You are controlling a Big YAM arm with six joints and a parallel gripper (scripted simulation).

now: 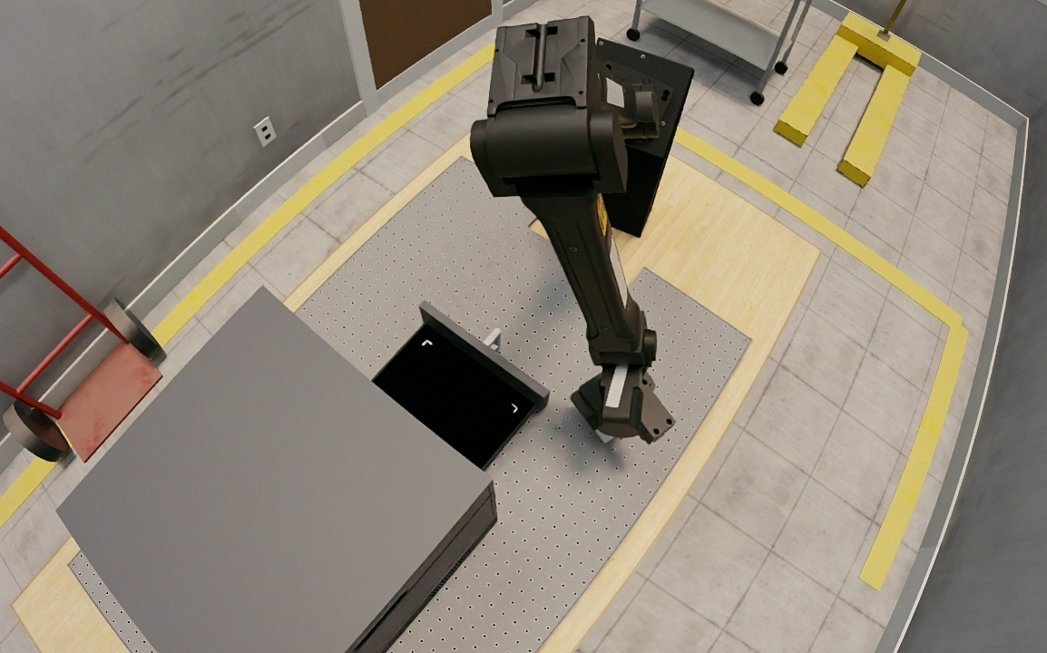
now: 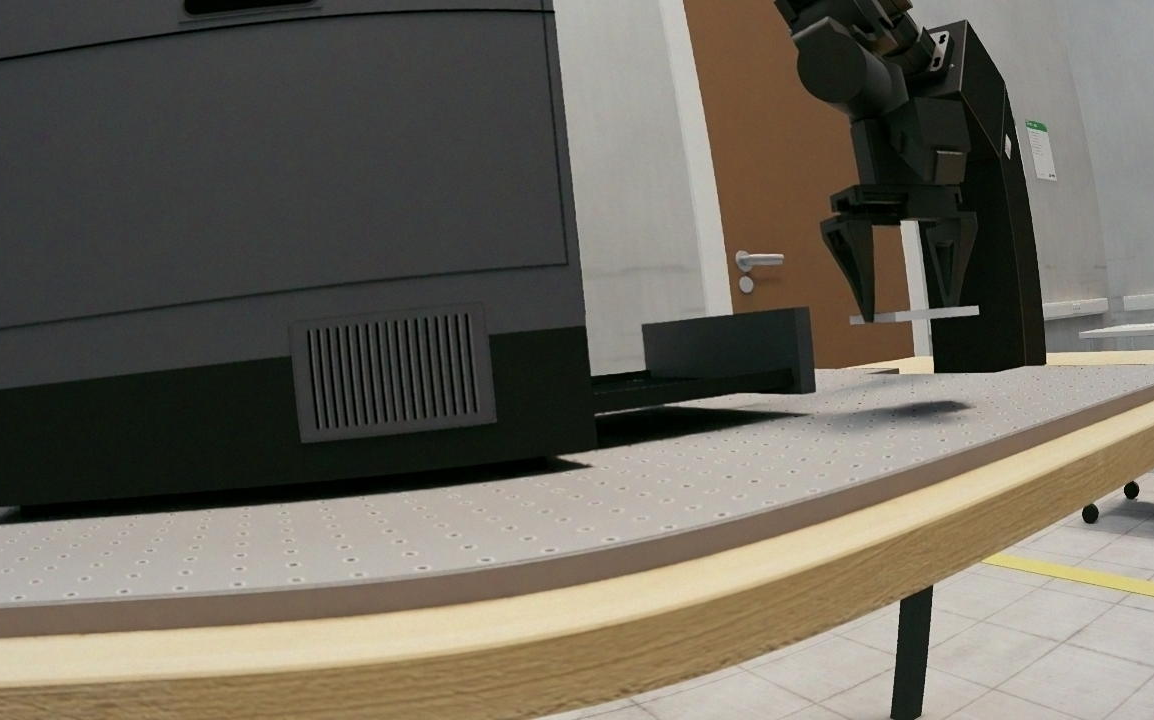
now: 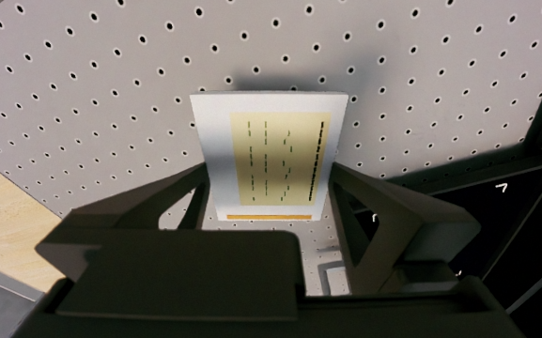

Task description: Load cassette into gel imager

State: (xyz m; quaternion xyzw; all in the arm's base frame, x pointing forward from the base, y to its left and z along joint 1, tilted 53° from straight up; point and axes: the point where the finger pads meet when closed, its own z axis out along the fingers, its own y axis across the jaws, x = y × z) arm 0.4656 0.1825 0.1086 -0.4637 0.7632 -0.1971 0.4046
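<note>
Right now the drawer is 140 mm ahead of my hand, 240 mm to the right of it and 30 mm below it. The rest, counted from my hand: finished cassette 10 mm to the right.
</note>
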